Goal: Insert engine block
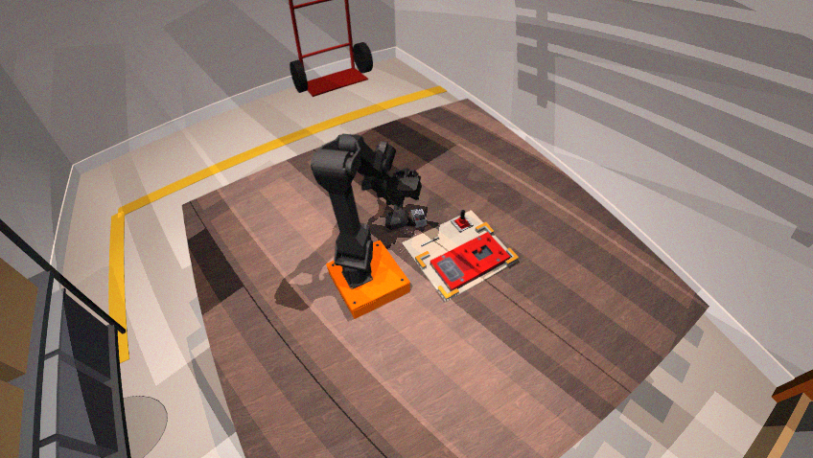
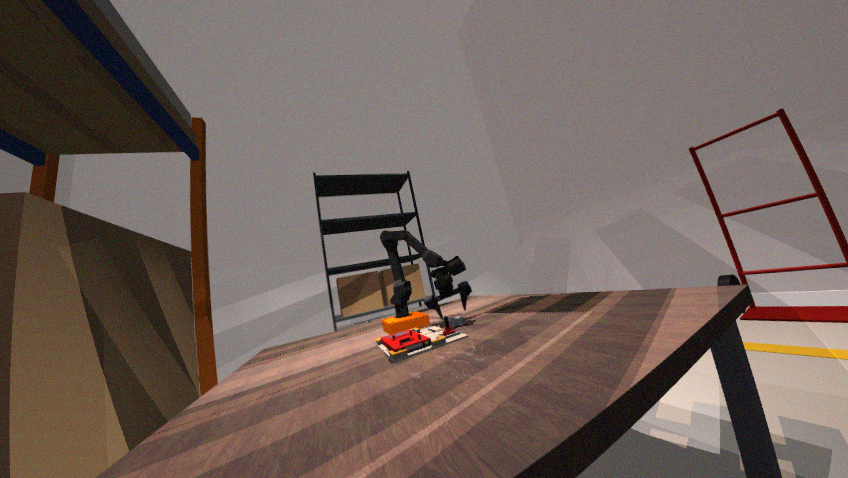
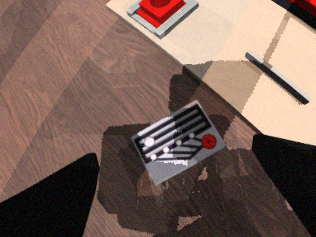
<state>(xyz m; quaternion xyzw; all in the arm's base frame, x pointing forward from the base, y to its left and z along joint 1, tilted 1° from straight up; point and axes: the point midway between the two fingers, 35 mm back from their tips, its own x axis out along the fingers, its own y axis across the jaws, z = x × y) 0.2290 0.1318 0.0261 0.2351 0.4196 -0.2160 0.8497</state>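
My gripper tip is 30 mm above the engine block and 10 mm short of it.
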